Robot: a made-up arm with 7 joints.
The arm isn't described. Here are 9 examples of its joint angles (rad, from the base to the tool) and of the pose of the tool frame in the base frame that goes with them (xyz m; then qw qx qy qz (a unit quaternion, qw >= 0)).
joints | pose
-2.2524 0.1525 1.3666 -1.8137 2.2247 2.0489 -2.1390 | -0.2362 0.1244 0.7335 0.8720 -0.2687 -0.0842 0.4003
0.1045 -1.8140 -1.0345 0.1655 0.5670 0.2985 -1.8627 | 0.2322 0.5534 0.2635 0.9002 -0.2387 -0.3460 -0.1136
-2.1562 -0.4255 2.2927 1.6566 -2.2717 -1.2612 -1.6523 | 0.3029 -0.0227 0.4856 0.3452 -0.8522 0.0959 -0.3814
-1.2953 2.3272 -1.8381 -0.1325 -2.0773 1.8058 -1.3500 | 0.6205 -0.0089 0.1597 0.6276 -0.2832 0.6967 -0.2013
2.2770 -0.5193 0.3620 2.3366 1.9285 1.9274 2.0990 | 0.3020 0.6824 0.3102 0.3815 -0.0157 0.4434 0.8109
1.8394 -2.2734 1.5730 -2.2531 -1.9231 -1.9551 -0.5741 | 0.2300 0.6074 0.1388 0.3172 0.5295 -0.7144 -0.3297
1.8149 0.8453 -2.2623 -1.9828 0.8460 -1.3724 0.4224 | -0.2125 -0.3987 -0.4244 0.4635 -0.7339 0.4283 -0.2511
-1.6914 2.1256 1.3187 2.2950 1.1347 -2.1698 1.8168 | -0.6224 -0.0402 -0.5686 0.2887 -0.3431 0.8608 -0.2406
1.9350 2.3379 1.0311 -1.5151 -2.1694 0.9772 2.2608 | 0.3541 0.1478 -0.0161 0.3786 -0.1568 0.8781 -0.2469
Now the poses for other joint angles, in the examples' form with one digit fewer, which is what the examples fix.
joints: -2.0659 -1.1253 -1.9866 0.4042 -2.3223 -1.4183 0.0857
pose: 0.485 0.705 -0.061 0.544 -0.537 -0.481 0.430
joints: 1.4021 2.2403 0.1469 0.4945 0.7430 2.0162 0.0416
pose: 0.365 -0.190 -0.350 0.304 0.467 0.826 -0.091
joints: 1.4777 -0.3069 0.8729 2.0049 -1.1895 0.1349 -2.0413
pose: 0.294 0.148 -0.550 0.427 0.808 0.083 0.397
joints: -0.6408 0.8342 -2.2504 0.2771 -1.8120 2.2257 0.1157
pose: 0.004 -0.263 0.824 0.369 0.493 -0.376 0.692
